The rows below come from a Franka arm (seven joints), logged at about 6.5 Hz.
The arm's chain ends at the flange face. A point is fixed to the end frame.
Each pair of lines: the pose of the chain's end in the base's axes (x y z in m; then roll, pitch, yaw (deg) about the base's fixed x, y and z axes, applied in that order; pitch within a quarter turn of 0, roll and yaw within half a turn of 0), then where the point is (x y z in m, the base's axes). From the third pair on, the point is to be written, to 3 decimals.
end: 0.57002 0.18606 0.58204 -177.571 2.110 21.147
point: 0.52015 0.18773 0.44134
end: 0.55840 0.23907 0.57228 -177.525 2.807 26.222
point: 0.50699 0.23567 0.43216
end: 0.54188 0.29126 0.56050 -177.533 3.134 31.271
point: 0.490 0.283 0.421
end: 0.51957 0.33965 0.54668 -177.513 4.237 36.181
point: 0.467 0.325 0.408
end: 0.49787 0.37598 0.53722 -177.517 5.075 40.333
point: 0.445 0.357 0.399
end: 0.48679 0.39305 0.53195 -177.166 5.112 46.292
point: 0.435 0.369 0.394
